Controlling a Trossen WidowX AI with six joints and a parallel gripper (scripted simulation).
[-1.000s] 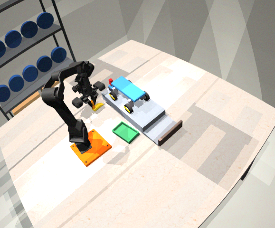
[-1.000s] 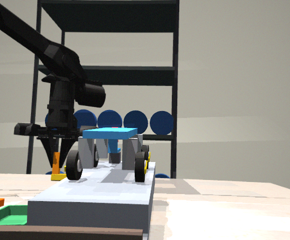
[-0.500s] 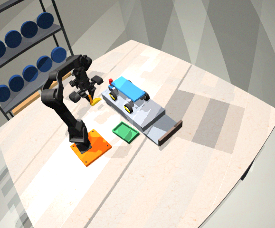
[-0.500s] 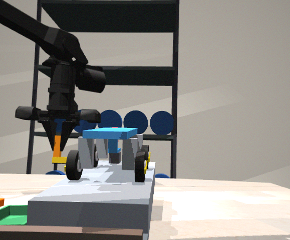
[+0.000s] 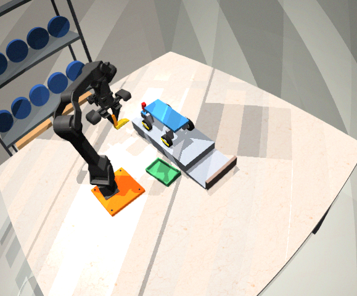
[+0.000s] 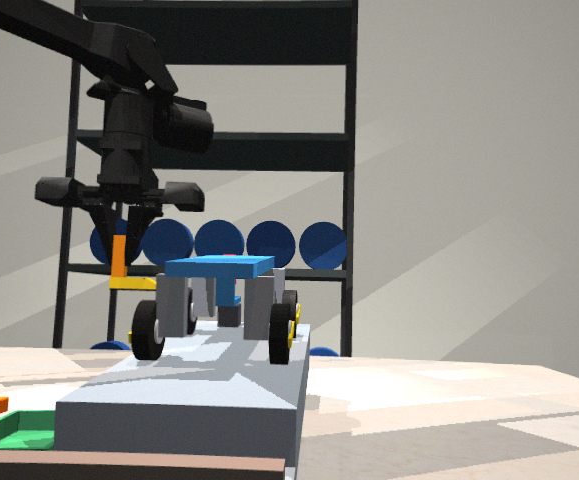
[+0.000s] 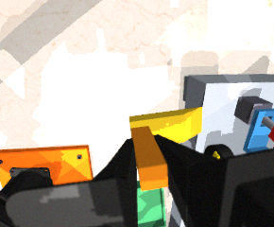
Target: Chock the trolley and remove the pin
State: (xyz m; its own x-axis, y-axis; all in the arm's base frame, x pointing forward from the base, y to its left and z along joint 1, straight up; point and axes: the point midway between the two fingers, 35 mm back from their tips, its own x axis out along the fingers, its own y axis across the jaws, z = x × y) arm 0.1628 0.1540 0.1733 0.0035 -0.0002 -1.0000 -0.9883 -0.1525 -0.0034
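Right now the yellow chock is 2 cm ahead of my gripper tip and 1 cm below it. Round my gripper tip: grey ramp (16 cm ahead, 12 cm to the right, 11 cm below); then trolley (16 cm ahead, 11 cm to the right, 4 cm below); then red-headed stop pin (13 cm ahead, 2 cm below).
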